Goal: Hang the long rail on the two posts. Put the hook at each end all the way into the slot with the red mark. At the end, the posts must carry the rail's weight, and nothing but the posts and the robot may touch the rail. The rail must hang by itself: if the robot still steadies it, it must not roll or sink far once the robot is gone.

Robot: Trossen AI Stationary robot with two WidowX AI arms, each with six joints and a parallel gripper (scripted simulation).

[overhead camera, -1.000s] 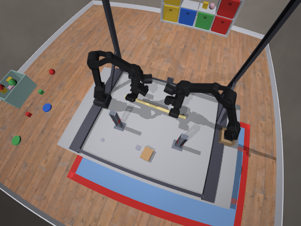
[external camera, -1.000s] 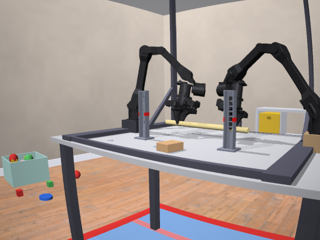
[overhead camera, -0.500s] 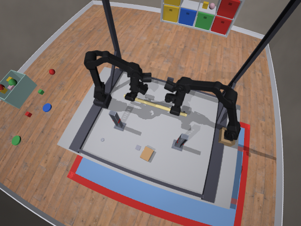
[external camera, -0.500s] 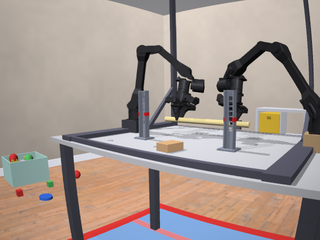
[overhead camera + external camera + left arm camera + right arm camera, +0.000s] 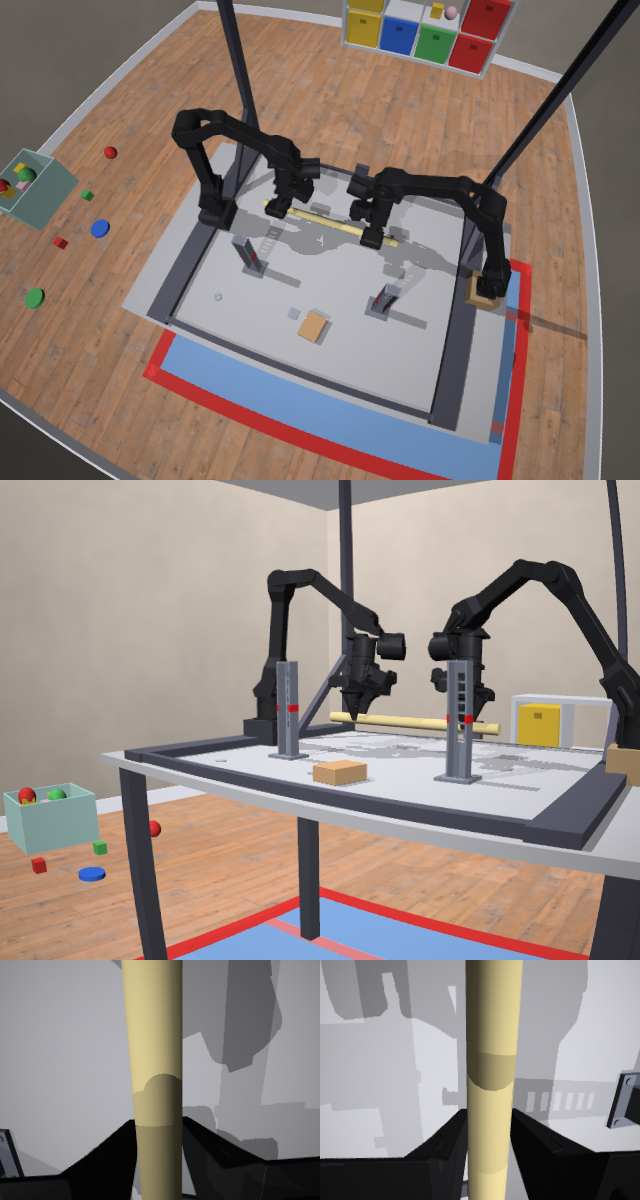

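Right now the long pale yellow rail is 15 cm to the left of my right hand and 3 cm below it. The rest, counted from my right hand: tan box: 33 cm ahead, 20 cm to the left, 9 cm below.
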